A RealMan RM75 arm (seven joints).
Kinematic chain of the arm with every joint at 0, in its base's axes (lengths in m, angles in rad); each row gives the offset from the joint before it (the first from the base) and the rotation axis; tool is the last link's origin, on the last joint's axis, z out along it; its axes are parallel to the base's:
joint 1: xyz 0 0 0.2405 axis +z
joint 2: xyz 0 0 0 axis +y
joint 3: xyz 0 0 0.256 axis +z
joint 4: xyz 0 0 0 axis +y
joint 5: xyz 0 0 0.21 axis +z
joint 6: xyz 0 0 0 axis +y
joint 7: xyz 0 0 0.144 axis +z
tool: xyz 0 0 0
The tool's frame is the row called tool.
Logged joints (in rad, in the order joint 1, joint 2, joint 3, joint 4, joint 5, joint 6, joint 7), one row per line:
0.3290, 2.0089, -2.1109, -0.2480, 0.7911, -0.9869, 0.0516
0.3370, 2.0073, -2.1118, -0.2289, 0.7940, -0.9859, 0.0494
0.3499, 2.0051, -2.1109, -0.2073, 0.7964, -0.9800, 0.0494
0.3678, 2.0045, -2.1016, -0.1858, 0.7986, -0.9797, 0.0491
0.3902, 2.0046, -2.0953, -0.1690, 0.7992, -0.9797, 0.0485
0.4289, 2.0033, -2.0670, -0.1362, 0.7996, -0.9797, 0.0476
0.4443, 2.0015, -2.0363, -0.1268, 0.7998, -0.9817, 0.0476
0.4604, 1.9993, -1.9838, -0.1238, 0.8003, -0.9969, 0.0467
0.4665, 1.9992, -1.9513, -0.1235, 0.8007, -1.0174, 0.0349
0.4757, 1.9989, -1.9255, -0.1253, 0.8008, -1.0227, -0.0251
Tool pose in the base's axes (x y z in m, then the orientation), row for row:
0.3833, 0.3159, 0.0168, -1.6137, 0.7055, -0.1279
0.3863, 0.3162, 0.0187, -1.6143, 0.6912, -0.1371
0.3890, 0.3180, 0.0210, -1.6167, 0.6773, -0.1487
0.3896, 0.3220, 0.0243, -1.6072, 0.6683, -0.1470
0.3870, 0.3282, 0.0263, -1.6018, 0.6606, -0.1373
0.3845, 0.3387, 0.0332, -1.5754, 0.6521, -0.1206
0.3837, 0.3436, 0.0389, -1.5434, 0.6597, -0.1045
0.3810, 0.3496, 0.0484, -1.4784, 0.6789, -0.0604
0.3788, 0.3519, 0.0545, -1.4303, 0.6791, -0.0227
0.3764, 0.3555, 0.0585, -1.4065, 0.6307, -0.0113
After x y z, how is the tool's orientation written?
As angles about the fixed x, y, z axes (roll, pitch, yaw), in radians.
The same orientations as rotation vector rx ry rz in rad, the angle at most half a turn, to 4 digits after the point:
-1.4934, 0.6367, 0.4688
-1.4944, 0.6327, 0.4505
-1.4961, 0.6305, 0.4313
-1.4901, 0.6239, 0.4219
-1.4906, 0.6119, 0.4213
-1.4735, 0.5970, 0.4182
-1.4468, 0.5957, 0.4254
-1.3961, 0.5899, 0.4520
-1.3633, 0.5726, 0.4659
-1.3528, 0.5293, 0.4333

